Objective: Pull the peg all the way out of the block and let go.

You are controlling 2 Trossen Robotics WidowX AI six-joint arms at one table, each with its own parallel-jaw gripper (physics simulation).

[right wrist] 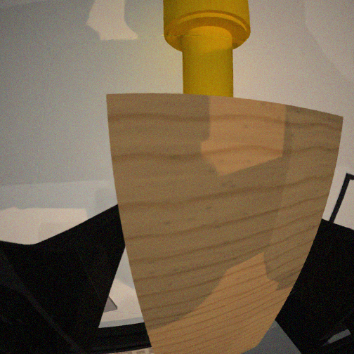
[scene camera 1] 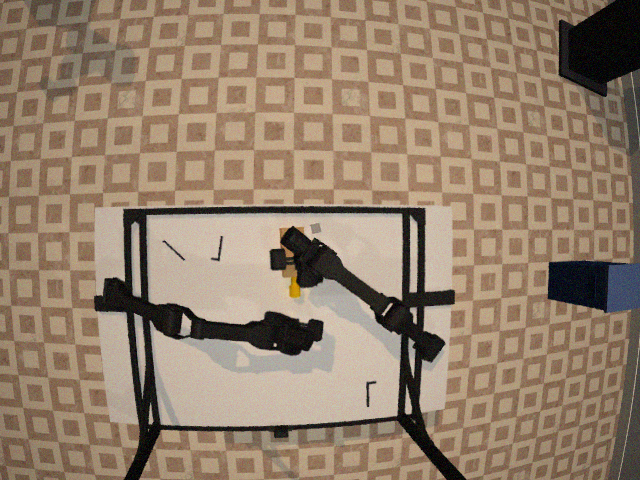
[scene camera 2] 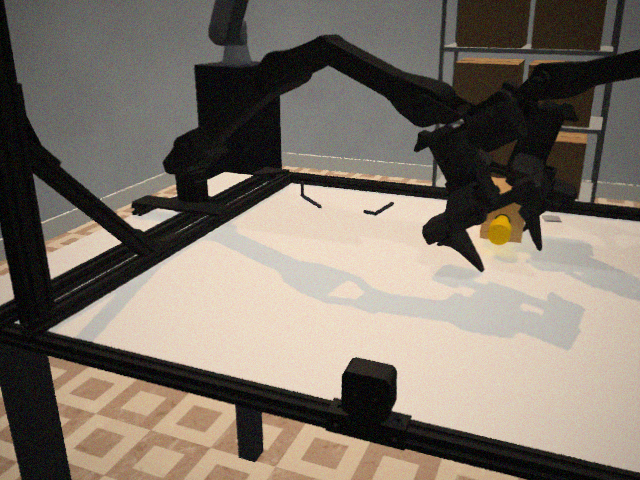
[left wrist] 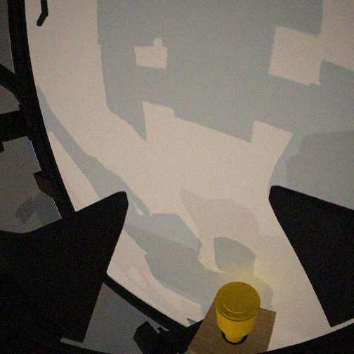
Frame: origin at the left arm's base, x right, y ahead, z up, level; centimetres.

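Seen in the pictures: left gripper, between the fingertips: [scene camera 1: 304,321] [scene camera 2: 510,260]; right gripper, between the fingertips: [scene camera 1: 291,258]; left arm's base, origin of its link: [scene camera 1: 118,290] [scene camera 2: 192,200]; right arm's base, origin of its link: [scene camera 1: 423,343].
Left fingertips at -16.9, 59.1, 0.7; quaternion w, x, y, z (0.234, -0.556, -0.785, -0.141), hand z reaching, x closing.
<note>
Pixels of each thing's middle, then the offset from my left fingertips to it, as dx, dy, dz. "*": a spot on its surface instead.
- tan wooden block, middle of its body: [scene camera 2: 505,208] [scene camera 1: 292,251] -18.5, -12.6, +0.9
- yellow peg, middle of its body: [scene camera 2: 501,222] [scene camera 1: 294,276] -11.7, -9.0, +0.8
- small grey square, a spot on its surface: [scene camera 2: 551,218] [scene camera 1: 315,229] * -28.1, -8.6, -2.3
A tan wooden block [scene camera 1: 289,232] [scene camera 2: 513,227] [left wrist: 263,324] [right wrist: 225,200] is held in my right gripper [scene camera 1: 292,260] [right wrist: 198,206], which is shut on it. The yellow peg [scene camera 1: 294,289] [scene camera 2: 499,230] [left wrist: 237,307] [right wrist: 207,62] stands in the block's hole, its wide head and part of its narrower shaft outside. In scene camera 1 it sticks out toward the bottom. My left gripper [scene camera 1: 297,334] [scene camera 2: 510,259] [left wrist: 199,195] is open and empty, apart from the peg and below it in scene camera 1. Arm parts hide some of the block.
A small grey square [scene camera 1: 315,227] [scene camera 2: 551,218] lies near the block. Thin black angled marks [scene camera 1: 220,249] [scene camera 2: 381,209] lie on the table. A black frame [scene camera 1: 273,210] [scene camera 2: 155,372] surrounds it, with a small black box [scene camera 2: 369,384] on its near bar. Both arms are close together.
</note>
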